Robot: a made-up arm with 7 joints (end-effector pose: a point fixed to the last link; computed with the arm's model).
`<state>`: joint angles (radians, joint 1 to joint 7).
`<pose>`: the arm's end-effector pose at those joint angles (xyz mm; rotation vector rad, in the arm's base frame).
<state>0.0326 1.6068 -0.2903 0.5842 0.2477 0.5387 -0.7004</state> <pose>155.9 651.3 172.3 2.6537 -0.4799 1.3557</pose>
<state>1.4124 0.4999 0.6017 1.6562 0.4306 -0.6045 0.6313</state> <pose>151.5 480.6 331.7 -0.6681 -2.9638 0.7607</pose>
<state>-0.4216 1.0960 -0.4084 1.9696 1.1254 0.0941 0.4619</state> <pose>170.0 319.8 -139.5 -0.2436 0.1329 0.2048</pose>
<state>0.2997 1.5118 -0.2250 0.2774 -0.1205 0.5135 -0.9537</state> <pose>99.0 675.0 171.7 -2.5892 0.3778 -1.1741</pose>
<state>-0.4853 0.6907 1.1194 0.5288 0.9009 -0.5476 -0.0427</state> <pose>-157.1 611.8 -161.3 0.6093 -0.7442 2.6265</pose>
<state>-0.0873 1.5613 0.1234 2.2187 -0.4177 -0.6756 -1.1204</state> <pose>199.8 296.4 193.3 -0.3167 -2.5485 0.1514</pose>
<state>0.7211 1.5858 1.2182 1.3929 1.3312 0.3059 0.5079</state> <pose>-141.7 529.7 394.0 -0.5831 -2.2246 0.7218</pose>
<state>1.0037 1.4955 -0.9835 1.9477 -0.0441 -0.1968 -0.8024</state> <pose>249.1 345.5 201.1 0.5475 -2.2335 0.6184</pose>
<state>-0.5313 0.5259 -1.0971 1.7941 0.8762 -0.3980 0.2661</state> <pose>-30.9 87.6 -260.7 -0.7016 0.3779 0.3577</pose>
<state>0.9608 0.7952 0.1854 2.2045 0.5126 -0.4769 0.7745</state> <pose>140.2 325.5 320.0 -0.1100 -2.5912 -0.3797</pose>
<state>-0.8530 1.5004 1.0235 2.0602 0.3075 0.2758 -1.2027</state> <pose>189.3 360.0 212.0 0.7925 -2.1016 1.5286</pose>
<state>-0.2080 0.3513 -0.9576 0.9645 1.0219 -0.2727 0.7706</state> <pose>57.1 163.8 -396.7 -0.4790 0.4435 0.2496</pose>
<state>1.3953 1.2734 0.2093 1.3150 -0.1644 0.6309 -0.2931</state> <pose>17.7 523.3 389.8 0.7321 -1.4714 2.5540</pose>
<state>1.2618 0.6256 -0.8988 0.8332 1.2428 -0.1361 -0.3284</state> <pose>481.8 351.8 139.4 -0.2668 -0.7844 1.4065</pose>
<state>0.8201 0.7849 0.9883 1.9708 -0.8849 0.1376 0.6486</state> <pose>23.8 447.9 256.9 1.3869 -1.6333 1.7797</pose>
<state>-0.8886 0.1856 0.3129 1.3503 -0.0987 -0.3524 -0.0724</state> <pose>-102.3 368.6 -262.6 0.8071 -0.2322 0.9951</pose>
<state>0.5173 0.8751 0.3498 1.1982 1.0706 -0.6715 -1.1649</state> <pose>264.2 550.4 87.8 1.0036 0.8824 -2.7490</pose>
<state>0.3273 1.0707 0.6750 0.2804 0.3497 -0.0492 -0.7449</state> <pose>68.1 672.3 -16.6 1.0588 -0.3177 2.8265</pose>
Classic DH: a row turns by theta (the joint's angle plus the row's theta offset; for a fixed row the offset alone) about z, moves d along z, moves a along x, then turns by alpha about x. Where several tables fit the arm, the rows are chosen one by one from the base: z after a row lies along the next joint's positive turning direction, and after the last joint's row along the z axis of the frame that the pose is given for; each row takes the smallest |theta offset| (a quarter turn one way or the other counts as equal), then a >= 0, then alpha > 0; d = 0 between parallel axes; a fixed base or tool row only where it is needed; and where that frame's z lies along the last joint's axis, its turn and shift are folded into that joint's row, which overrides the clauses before.
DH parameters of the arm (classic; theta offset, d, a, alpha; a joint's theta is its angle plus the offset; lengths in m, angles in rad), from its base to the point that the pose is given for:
base (fixed): 0 0.136 -0.0201 1.5708
joint 1: -1.5708 -0.1572 0.0078 -1.5708
joint 2: 1.5708 0.0096 0.0032 -1.5708
joint 3: -1.5708 -0.2948 0.0243 1.5708
joint 4: 0 -0.0222 0.0005 -1.5708
joint 5: 0 -0.2513 0.0131 -1.5708
joint 6: 1.5708 0.0195 0.0019 -1.5708
joint 7: 0.9908 -0.0146 -0.0157 -2.4992
tool (fixed): 2.1051 -0.0303 0 0

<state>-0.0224 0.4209 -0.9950 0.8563 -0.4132 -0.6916 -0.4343</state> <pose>155.4 194.5 -347.8 0.2561 -0.8851 0.0024</pose>
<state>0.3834 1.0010 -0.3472 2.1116 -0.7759 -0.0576 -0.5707</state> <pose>234.5 262.0 127.1 0.6213 -2.5640 0.4627</pose>
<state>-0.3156 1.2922 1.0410 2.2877 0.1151 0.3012 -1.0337</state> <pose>82.0 345.5 261.5 0.4695 -2.5543 1.7414</pose>
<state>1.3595 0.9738 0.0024 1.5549 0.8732 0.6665 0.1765</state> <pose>189.0 459.7 386.0 -0.2956 -1.3296 0.9669</pose>
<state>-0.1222 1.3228 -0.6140 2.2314 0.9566 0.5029 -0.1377</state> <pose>197.3 295.5 -34.7 0.4802 -0.0784 0.2173</pose>
